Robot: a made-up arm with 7 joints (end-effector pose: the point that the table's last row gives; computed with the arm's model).
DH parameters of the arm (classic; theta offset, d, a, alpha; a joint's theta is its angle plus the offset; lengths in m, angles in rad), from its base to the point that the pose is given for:
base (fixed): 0 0.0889 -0.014 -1.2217
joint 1: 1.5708 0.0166 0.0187 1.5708
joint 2: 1.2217 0 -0.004 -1.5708
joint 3: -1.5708 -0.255 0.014 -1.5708
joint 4: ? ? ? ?
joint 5: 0 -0.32 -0.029 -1.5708
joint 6: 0 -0.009 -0.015 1.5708
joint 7: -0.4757 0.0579 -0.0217 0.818
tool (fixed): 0.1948 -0.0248 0 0
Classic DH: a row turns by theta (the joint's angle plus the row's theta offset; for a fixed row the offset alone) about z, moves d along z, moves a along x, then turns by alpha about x.
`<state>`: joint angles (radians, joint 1 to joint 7).
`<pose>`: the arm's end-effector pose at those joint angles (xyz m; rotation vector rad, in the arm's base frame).
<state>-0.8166 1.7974 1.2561 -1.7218 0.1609 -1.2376 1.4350</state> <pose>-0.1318 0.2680 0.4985 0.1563 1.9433 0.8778</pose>
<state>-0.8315 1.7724 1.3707 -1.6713 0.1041 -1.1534 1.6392</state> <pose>-0.1571 0.3086 0.4706 0.1872 2.0618 0.7485</pose>
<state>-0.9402 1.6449 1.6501 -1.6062 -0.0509 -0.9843 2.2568</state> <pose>-0.1819 0.4067 0.3555 0.5379 2.2432 0.4610</pose>
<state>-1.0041 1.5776 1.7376 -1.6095 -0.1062 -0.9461 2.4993</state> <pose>-0.1722 0.4340 0.3045 0.7277 2.2495 0.4136</pose>
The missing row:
joint 4: 0 0.012 -0.056 1.5708
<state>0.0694 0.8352 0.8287 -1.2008 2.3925 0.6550 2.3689</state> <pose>0.1301 0.4344 -0.0278 -2.2502 1.0552 1.4755</pose>
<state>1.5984 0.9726 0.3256 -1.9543 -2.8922 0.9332 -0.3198</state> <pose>-0.1462 0.2793 -0.1020 -0.5210 -0.0855 1.5877</pose>
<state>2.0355 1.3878 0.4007 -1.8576 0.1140 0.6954 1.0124</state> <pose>-0.1850 0.3589 -0.0057 1.5727 0.2503 -0.4267</pose>
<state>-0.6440 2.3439 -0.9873 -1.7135 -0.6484 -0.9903 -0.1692</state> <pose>0.2544 0.3615 0.2797 -0.3223 1.2604 2.6530</pose>
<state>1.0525 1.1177 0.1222 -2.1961 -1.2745 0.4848 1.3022</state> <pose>0.0481 0.2743 -0.1010 1.5589 -1.5493 -0.6258</pose>
